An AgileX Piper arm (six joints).
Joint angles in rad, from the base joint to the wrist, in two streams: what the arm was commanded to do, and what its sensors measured. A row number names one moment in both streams.
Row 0, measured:
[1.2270 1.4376 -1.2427 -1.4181 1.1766 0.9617]
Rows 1 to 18, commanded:
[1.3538 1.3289 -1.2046 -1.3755 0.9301 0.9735]
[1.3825 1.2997 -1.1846 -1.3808 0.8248 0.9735]
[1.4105 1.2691 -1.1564 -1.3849 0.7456 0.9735]
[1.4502 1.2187 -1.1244 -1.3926 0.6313 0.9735]
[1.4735 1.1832 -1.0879 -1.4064 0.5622 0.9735]
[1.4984 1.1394 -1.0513 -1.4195 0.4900 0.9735]
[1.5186 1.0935 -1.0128 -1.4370 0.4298 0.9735]
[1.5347 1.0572 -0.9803 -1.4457 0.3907 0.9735]
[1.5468 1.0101 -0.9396 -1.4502 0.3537 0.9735]
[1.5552 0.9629 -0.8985 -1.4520 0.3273 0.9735]
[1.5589 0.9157 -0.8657 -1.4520 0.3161 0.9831]
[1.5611 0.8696 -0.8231 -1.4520 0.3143 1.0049]
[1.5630 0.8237 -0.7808 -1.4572 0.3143 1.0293]
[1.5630 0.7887 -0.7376 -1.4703 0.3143 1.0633]
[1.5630 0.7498 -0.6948 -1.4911 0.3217 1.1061]
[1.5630 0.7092 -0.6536 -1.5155 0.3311 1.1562]
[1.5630 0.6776 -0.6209 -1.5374 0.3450 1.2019]
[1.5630 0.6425 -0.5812 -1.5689 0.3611 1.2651]
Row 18, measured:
[1.5583 0.7727 -0.7189 -1.4763 0.3239 1.0818]
